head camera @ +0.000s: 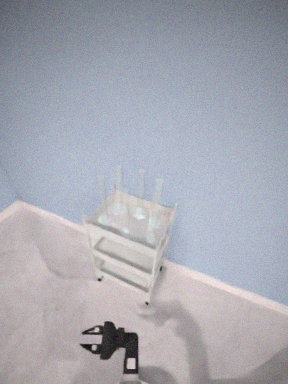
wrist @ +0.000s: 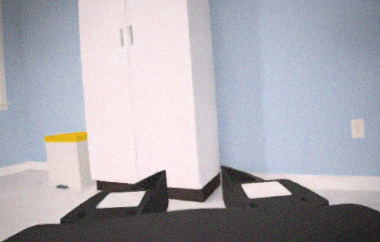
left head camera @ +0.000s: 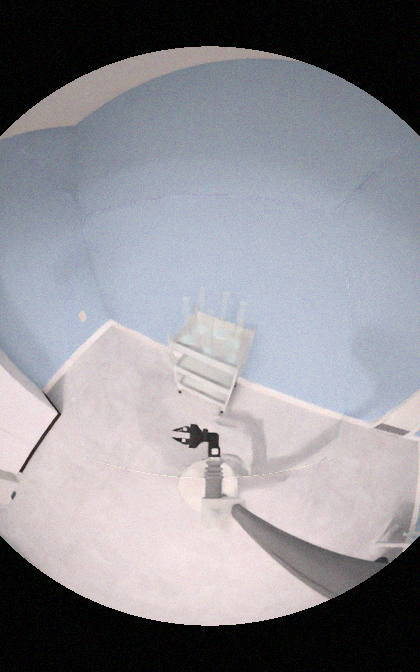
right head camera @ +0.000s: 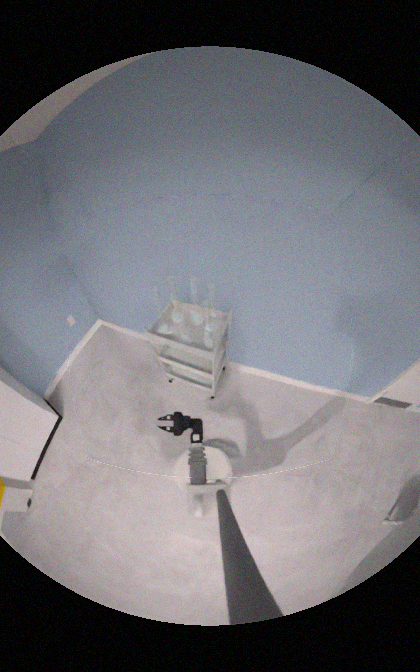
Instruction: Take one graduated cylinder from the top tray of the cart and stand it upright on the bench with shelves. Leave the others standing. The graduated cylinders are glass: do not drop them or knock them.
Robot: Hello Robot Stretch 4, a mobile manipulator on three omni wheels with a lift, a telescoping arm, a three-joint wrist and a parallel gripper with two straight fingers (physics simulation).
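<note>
The white cart stands by the blue wall. Several clear graduated cylinders stand upright on its top tray, one of them towards the back. Their bases look pale blue, and the tubes are faint against the wall. My gripper is open with nothing between its fingers. It is in front of the cart in the head views, apart from it, and points left, away from the cylinders. The cart and cylinders do not show in the wrist view. I cannot make out the bench with shelves.
A tall white cabinet with a dark plinth stands at the left in the side head views. A white bin with a yellow lid stands beside it. A white frame-like edge is cut off at the left head view's right side.
</note>
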